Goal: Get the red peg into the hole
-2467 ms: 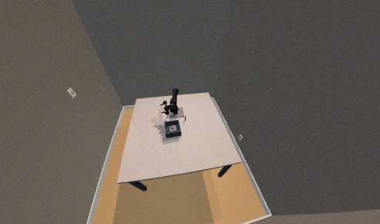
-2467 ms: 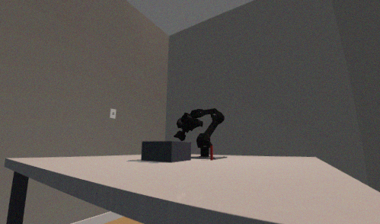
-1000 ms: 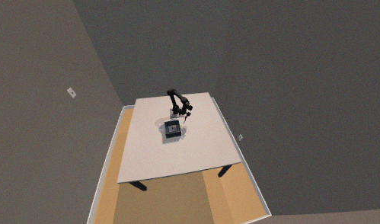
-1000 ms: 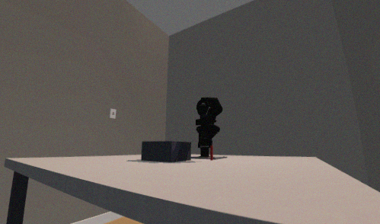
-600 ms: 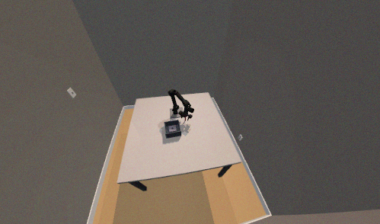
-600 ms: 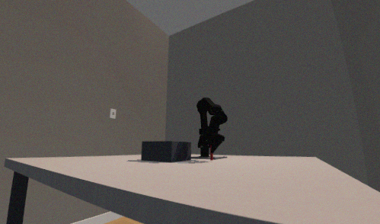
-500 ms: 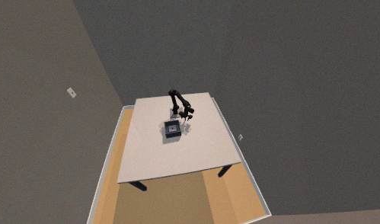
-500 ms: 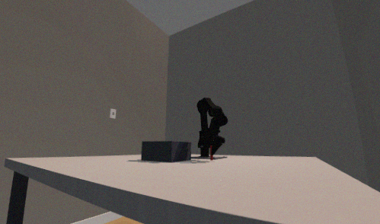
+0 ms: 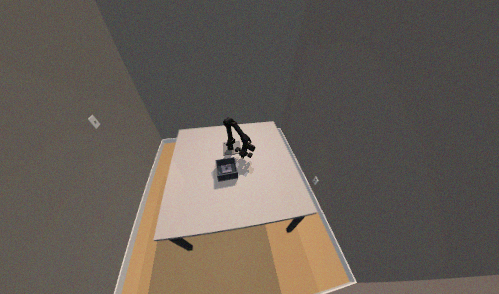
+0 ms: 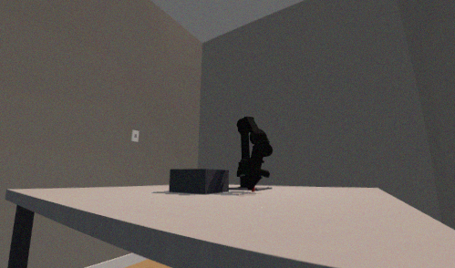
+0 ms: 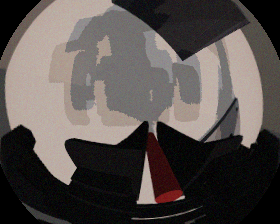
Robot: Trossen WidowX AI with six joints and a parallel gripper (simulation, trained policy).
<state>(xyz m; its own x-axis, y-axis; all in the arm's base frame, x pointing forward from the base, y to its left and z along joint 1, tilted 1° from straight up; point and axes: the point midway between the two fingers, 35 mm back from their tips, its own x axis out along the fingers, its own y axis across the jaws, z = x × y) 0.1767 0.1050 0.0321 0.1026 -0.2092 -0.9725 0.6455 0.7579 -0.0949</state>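
My gripper tip is 190 mm to the left of the grey plate, 130 mm short of it and 40 mm below it. From my gripper tip the other things lie so: dark box 190 mm to the right, 130 mm ahead, 20 mm above; then red peg 30 mm above, 10 mm to the left, 10 mm behind.
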